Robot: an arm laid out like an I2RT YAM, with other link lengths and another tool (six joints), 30 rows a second.
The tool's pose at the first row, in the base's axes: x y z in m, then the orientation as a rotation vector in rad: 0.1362, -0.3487, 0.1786, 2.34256, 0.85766, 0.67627
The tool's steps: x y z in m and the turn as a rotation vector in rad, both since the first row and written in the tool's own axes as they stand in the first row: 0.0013, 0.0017, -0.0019, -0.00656, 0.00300, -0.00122; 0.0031, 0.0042, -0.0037, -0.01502, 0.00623, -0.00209; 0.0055, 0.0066, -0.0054, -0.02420, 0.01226, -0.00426; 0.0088, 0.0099, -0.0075, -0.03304, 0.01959, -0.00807; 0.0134, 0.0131, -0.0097, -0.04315, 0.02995, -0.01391; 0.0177, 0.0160, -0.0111, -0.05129, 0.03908, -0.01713; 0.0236, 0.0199, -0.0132, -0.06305, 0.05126, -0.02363; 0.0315, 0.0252, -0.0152, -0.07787, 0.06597, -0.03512; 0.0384, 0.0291, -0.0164, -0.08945, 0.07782, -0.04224; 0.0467, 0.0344, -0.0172, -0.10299, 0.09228, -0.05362; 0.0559, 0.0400, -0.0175, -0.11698, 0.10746, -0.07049; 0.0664, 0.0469, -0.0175, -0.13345, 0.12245, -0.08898; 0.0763, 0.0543, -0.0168, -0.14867, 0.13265, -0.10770; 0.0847, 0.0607, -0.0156, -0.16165, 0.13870, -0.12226; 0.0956, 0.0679, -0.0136, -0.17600, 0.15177, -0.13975
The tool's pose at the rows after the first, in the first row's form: 0.1366, -0.3483, 0.1814, 2.33558, 0.85687, 0.68127; 0.1378, -0.3481, 0.1848, 2.32708, 0.85479, 0.68719; 0.1393, -0.3474, 0.1882, 2.31674, 0.85497, 0.69616; 0.1416, -0.3466, 0.1927, 2.30553, 0.85770, 0.70589; 0.1447, -0.3448, 0.1975, 2.29148, 0.86326, 0.71875; 0.1479, -0.3432, 0.2015, 2.28083, 0.86639, 0.73062; 0.1522, -0.3410, 0.2071, 2.26448, 0.87246, 0.74568; 0.1585, -0.3382, 0.2140, 2.24196, 0.88332, 0.76235; 0.1640, -0.3356, 0.2192, 2.22527, 0.88982, 0.77646; 0.1713, -0.3330, 0.2253, 2.20374, 0.90088, 0.79227; 0.1796, -0.3301, 0.2315, 2.17830, 0.91775, 0.80657; 0.1895, -0.3273, 0.2387, 2.14957, 0.93466, 0.82031; 0.1997, -0.3254, 0.2455, 2.12272, 0.95029, 0.82781; 0.2087, -0.3241, 0.2510, 2.10118, 0.96087, 0.83156; 0.2203, -0.3218, 0.2570, 2.07497, 0.97644, 0.84249
